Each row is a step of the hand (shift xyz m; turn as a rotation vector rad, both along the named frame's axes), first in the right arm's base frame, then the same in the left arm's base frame.
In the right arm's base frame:
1: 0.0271 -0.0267 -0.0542 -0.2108 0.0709 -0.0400
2: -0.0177 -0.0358 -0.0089 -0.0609 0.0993 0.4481
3: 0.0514 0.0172 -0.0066 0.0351 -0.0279 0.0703
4: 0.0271 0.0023 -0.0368 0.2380 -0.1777 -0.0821
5: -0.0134 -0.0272 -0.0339 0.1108 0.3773 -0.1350
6: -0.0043 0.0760 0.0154 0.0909 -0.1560 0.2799
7: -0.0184 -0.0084 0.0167 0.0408 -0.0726 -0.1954
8: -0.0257 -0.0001 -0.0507 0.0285 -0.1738 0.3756
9: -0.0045 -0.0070 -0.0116 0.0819 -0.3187 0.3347
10: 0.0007 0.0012 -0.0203 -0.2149 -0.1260 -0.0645
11: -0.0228 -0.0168 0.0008 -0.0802 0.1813 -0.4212
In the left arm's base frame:
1: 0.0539 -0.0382 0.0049 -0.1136 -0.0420 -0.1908
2: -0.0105 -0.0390 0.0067 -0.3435 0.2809 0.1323
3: 0.0430 0.0290 0.0170 -0.0272 0.0264 0.0743
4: 0.0451 -0.0068 -0.0040 0.2055 -0.0930 0.2099
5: 0.0110 -0.0433 -0.0088 0.2158 0.2679 -0.2335
6: -0.0050 0.0656 -0.0412 -0.1481 0.0522 0.2938
7: -0.0256 -0.0049 0.0026 0.1565 -0.1402 -0.0312
8: 0.0170 -0.0350 -0.0414 -0.2609 0.0635 0.3162
9: 0.0041 -0.0130 -0.0044 -0.2112 -0.0508 0.4160
10: 0.0148 -0.0090 -0.0107 -0.1220 -0.2099 -0.0853
11: -0.0187 -0.0211 -0.0030 0.2569 -0.0996 -0.3753

